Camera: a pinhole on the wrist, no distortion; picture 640 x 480 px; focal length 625.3 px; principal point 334.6 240.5 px. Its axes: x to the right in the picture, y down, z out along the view. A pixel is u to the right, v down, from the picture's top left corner.
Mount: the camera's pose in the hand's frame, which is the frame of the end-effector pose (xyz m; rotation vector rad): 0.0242 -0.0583 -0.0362 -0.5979 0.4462 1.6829
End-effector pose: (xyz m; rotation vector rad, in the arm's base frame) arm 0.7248 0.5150 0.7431 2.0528 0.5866 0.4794
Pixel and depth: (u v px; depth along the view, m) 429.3 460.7 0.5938
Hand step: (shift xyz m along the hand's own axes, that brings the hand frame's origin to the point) -0.2775 0.3243 0.3725
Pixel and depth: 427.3 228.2 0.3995
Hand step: -0.0329 0.2267 0.2443
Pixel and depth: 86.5 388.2 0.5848
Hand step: -0.1637 0.0810 0.5639
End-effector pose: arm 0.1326 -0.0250 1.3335 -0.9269 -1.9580 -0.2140
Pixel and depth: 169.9 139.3 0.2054
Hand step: 0.0347 0.0278 0.1605
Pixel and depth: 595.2 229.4 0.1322
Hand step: 0.0003 0.0637 0.0350
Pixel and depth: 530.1 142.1 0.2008
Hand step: 0.0182 0.1161 0.0856
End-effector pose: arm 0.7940 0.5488 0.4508 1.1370 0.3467 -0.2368
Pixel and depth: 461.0 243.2 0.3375
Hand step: -0.0344 0.1951 0.1894
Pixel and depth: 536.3 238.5 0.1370
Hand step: -0.0008 0.0577 0.0454
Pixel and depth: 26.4 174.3 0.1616
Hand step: 0.0286 -0.0213 0.1409
